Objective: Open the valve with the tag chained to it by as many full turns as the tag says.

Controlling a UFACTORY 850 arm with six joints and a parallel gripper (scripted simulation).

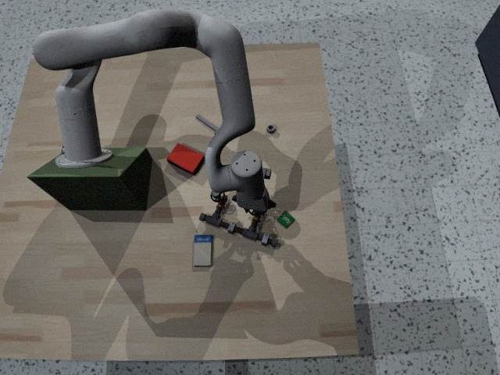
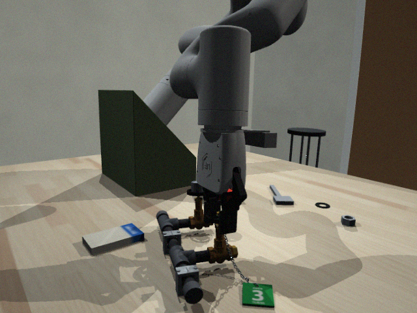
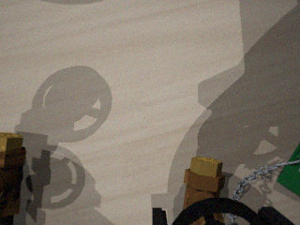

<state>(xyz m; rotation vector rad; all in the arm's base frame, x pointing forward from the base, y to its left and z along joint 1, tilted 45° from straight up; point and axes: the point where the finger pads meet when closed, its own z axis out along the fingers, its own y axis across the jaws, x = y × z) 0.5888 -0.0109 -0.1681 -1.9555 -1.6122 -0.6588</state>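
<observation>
Right now my hand is 100 mm short of the green tag and 90 mm above it. Round my hand: red block 280 mm behind, 220 mm to the left, 80 mm below; then grey-and-blue block 180 mm behind, 130 mm to the right, 80 mm below; then grey bar tool 180 mm behind, 370 mm to the left, 80 mm below.
</observation>
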